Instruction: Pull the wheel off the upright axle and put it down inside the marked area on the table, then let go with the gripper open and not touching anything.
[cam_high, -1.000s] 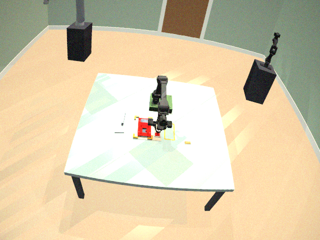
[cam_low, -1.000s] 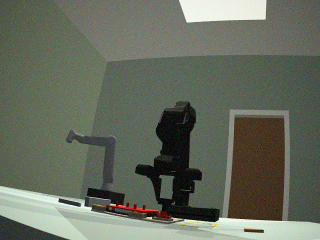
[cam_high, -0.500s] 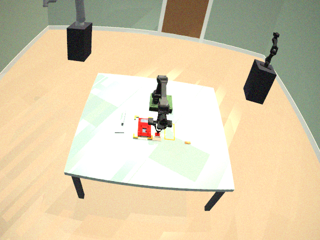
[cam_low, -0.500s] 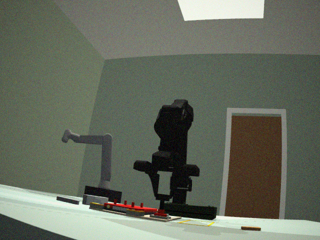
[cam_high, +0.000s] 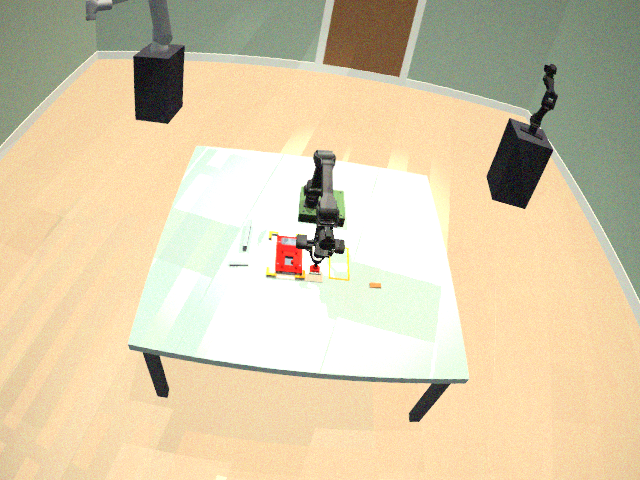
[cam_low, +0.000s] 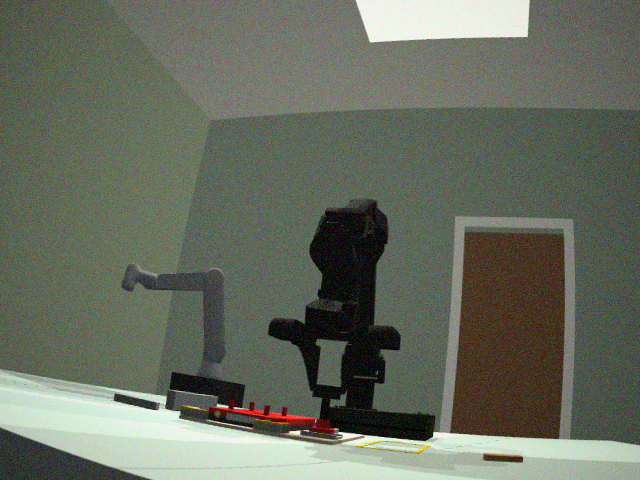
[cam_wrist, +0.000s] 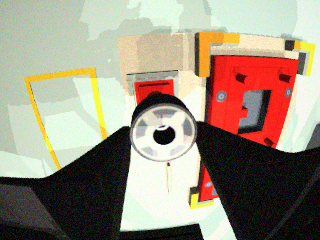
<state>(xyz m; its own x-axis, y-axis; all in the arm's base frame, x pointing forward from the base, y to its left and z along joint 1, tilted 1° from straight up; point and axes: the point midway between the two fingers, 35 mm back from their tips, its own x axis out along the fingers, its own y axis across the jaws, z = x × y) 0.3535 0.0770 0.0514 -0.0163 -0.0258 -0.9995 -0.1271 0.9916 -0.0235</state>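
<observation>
Right now the upright axle is 3 cm below my gripper tip. From my gripper tip the other things lie so: wheel: right at my gripper tip.
</observation>
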